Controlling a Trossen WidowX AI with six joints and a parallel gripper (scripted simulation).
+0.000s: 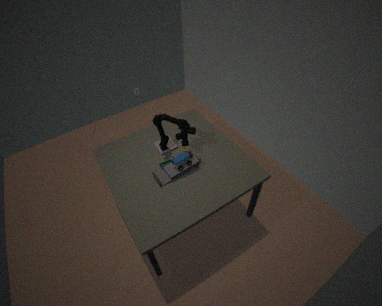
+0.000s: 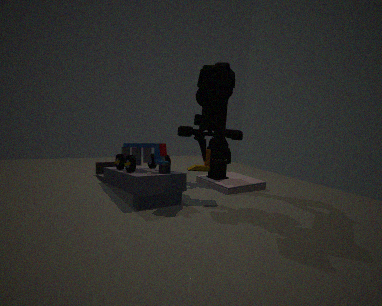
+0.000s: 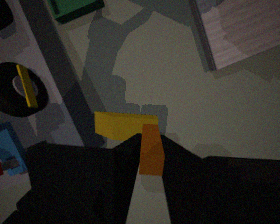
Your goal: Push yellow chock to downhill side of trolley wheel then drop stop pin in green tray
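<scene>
Now: gripper tip 13 cm short of the red-headed stop pin, 3 cm to the left of it and 1 cm below it. The rest, counted from my gripper tip: yellow chock 2 cm ahead, 1 cm to the right, 1 cm below; then grey ramp 15 cm ahead, 14 cm to the right, 7 cm below; then blue trolley 15 cm ahead, 13 cm to the right, 1 cm below.
</scene>
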